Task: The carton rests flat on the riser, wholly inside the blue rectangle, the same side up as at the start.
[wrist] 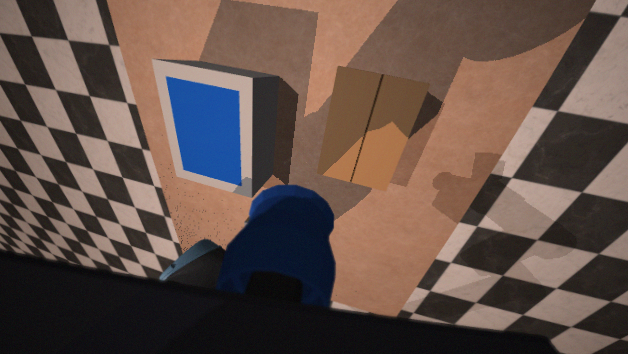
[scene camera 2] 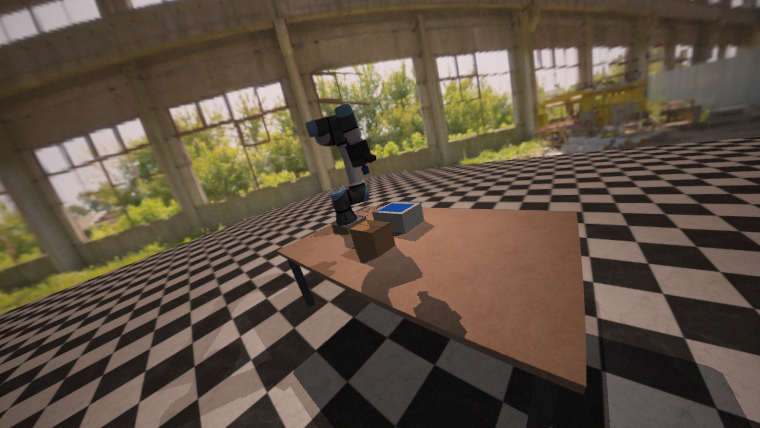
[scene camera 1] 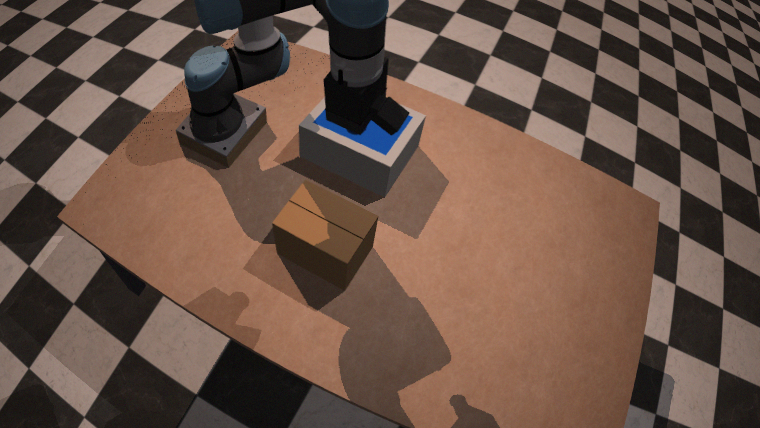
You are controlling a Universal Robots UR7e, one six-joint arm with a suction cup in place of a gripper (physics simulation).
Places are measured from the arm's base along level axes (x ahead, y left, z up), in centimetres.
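Pixels of known places: end effector, tool point: (wrist: 291,221) (scene camera 2: 366,173); arm's base, origin of the base link: (scene camera 2: 346,220) (scene camera 1: 216,120).
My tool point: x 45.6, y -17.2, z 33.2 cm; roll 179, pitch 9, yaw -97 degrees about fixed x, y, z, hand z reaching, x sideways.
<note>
For each thing: its top centre in the pictures, then the offset to it from my tool point. Level surfaces: height alone.
- brown carton, middle of its top: (wrist: 364,135) (scene camera 1: 325,219) (scene camera 2: 369,225) dx -3.7, dy -3.5, dz -26.2 cm
- grey riser, middle of its top: (wrist: 207,136) (scene camera 1: 363,119) (scene camera 2: 396,207) dx -7.1, dy +27.4, dz -27.2 cm
- blue rectangle, middle of its top: (wrist: 207,136) (scene camera 1: 363,119) (scene camera 2: 396,207) dx -7.1, dy +27.4, dz -27.2 cm
- brown table, its level: dz -39.2 cm
The brown carton (scene camera 1: 324,223) (scene camera 2: 371,238) (wrist: 373,127) stands flat on the table with its seamed top up. It is beside the grey riser (scene camera 1: 350,154) (scene camera 2: 408,219) (wrist: 265,127), with a small gap between them. The blue rectangle (scene camera 1: 381,139) (scene camera 2: 397,207) (wrist: 206,129) on top of the riser is bare. My suction cup (wrist: 285,237) (scene camera 2: 365,169) hangs high in the air, touching nothing and holding nothing. In scene camera 1 the black tool body (scene camera 1: 355,104) hides part of the rectangle.
The brown table (scene camera 1: 531,239) (scene camera 2: 505,276) (wrist: 395,251) holds the arm's base (scene camera 1: 223,135) at one corner, next to the riser. Checkered floor lies all round the table's edges.
</note>
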